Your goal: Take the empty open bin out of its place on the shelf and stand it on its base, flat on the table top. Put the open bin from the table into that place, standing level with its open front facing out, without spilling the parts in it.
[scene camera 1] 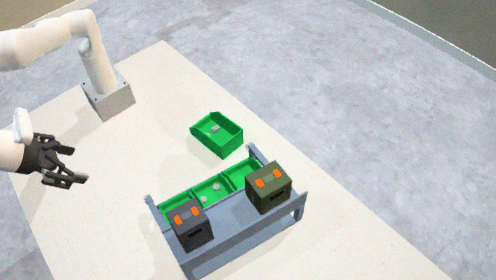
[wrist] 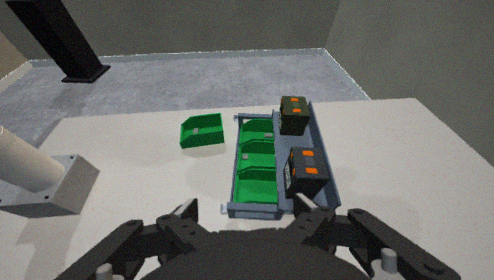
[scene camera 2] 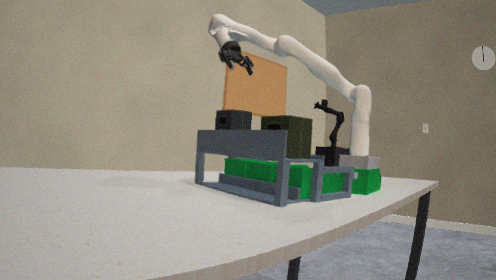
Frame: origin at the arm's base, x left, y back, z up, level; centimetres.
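Where they show: gripper, fingertip midpoint: (scene camera 1: 79, 164) (wrist: 246, 206) (scene camera 2: 242, 71); arm's base, link origin: (scene camera 1: 106, 86) (wrist: 46, 177) (scene camera 2: 358, 155).
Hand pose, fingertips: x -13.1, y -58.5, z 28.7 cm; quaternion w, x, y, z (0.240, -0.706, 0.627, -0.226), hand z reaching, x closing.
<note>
Each offset is from my fingertips to the top centre of the thing. "spot": to the spot under its first point. Level surfaces: height alone.
The shelf @[spot: dz -29.2, dx +26.0, dy -14.5 cm] (scene camera 1: 227, 222) (scene camera 2: 240, 142) (wrist: 291, 143) holds three green open bins side by side. The end bin @[spot: dz -37.9, dx +15.9, dy +3.7 cm] (scene camera 1: 172, 204) (wrist: 257, 191), beside the dark grey box, looks empty. The middle bin @[spot: dz -38.5, dx +27.9, dy +1.0 cm] (scene camera 1: 210, 194) (wrist: 261, 159) has small grey parts in it. The far end bin @[spot: dz -38.5, dx +40.7, dy +2.3 cm] (scene camera 1: 243, 173) (wrist: 254, 131) shows a grey part near its back in the wrist view. Another green open bin @[spot: dz -33.7, dx +40.4, dy +11.7 cm] (scene camera 1: 227, 145) (scene camera 2: 366, 181) (wrist: 207, 138) stands on the table with small grey parts in it. My gripper (scene camera 1: 80, 163) (scene camera 2: 240, 69) (wrist: 246, 206) is open and empty, high above the table and apart from all bins.
A dark grey box @[dz -17.0, dx +16.5, dy -13.4 cm] (scene camera 1: 191, 230) (scene camera 2: 237, 120) (wrist: 309, 175) and an olive box @[dz -19.5, dx +39.6, dy -13.5 cm] (scene camera 1: 270, 190) (scene camera 2: 300, 137) (wrist: 294, 120) stand on the shelf's top board. The grey robot base (scene camera 1: 112, 102) (wrist: 75, 185) stands on the table @[dz -39.4 cm] (scene camera 1: 120, 200) (scene camera 2: 125, 220) (wrist: 400, 170).
</note>
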